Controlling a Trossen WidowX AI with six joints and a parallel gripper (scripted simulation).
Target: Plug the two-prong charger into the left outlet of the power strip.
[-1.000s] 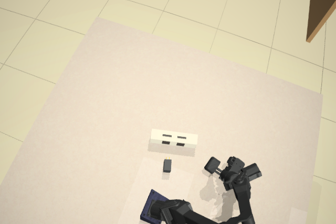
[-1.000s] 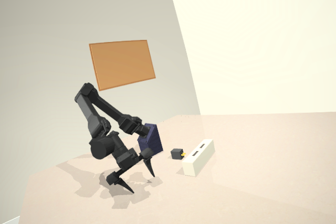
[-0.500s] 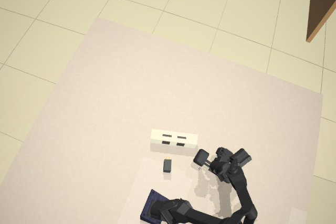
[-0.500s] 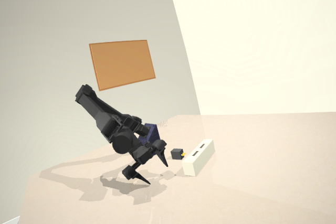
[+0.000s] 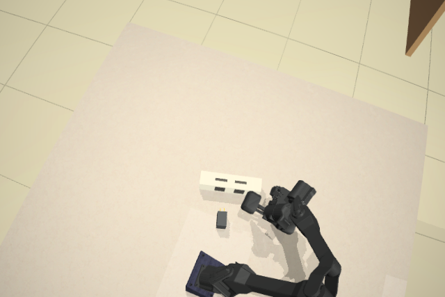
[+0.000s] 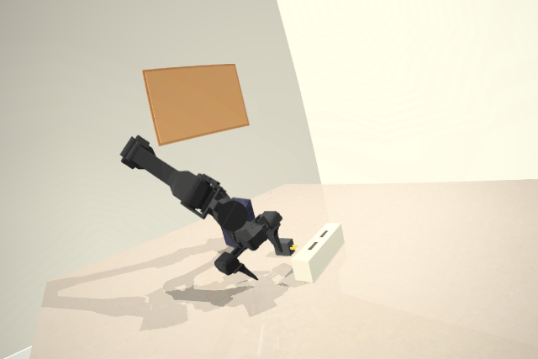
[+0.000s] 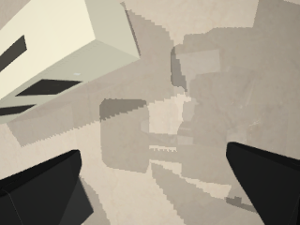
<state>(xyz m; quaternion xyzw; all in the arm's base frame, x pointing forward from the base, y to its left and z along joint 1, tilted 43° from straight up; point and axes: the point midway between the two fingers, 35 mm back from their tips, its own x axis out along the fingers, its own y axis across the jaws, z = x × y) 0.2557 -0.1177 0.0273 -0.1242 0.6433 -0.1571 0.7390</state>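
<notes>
Right now the two-prong charger is 11 cm to the left of my gripper tip, 4 cm behind it and 1 cm below it.
</notes>
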